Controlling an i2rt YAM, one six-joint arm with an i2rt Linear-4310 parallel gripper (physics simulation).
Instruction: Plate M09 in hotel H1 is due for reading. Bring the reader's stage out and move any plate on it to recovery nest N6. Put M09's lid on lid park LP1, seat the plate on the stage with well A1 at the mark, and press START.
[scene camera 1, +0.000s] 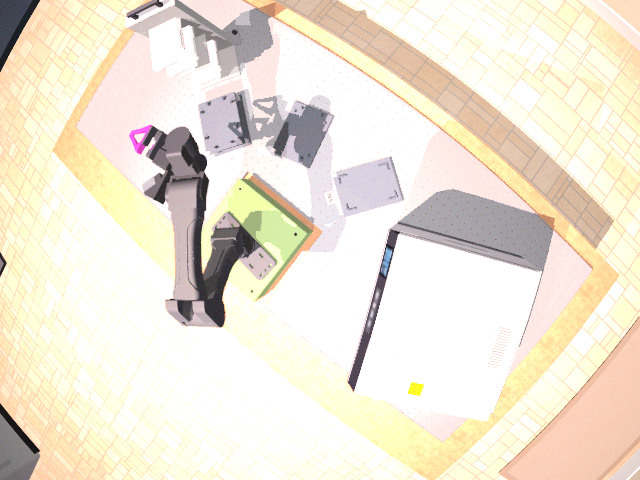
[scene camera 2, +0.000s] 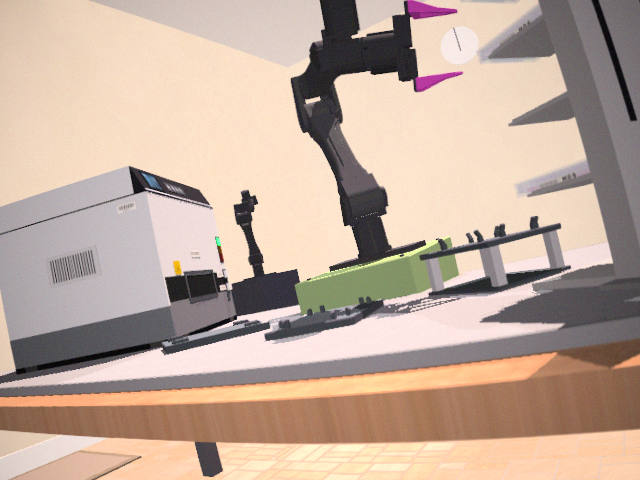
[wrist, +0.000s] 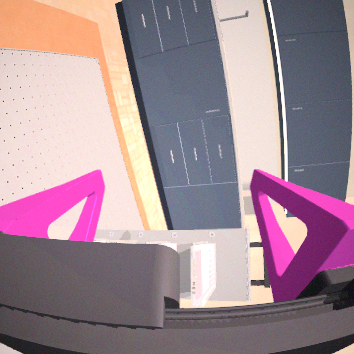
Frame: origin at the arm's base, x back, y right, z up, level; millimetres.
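Seen in the pictures: gripper, between the fingertips: (scene camera 1: 141, 140) (scene camera 2: 460, 42) (wrist: 176, 177); arm's base, origin of its link: (scene camera 1: 243, 245) (scene camera 2: 376, 258).
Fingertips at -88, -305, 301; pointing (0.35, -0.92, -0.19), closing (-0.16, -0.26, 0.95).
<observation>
Offsets run from my fingertips to a thing's top centre, as dx, dy, dz. "pt": to the spot under its first point.
My gripper (scene camera 1: 135, 138) (scene camera 2: 459, 41) (wrist: 176, 177) is open and empty, high above the table, its magenta fingers one above the other, pointing towards the hotel side. The hotel (scene camera 1: 206, 25) (scene camera 2: 602, 129) (wrist: 235, 260) has several shelves. Plate M09 @[-205, -155, -258] (scene camera 2: 552, 178) lies on a low shelf, below and away from the fingers. The reader @[-179, +798, -27] (scene camera 1: 454, 320) (scene camera 2: 77, 289) has a dark front opening @[pt -90, +639, -273] (scene camera 2: 201, 285); no stage sticks out of it. Nest N6 @[-249, +429, -353] (scene camera 1: 369, 186) (scene camera 2: 217, 336) is a flat grey tray without a plate. I cannot tell which fixture is LP1, nor make out START.
A raised stand (scene camera 1: 219, 121) (scene camera 2: 491, 244) is beside the hotel. A dark low fixture @[-232, +198, -351] (scene camera 1: 305, 134) (scene camera 2: 325, 325) lies between it and N6. The arm stands on a green block (scene camera 1: 268, 227) (scene camera 2: 361, 281). Another labelled plate (scene camera 2: 522, 33) is on a higher shelf.
</observation>
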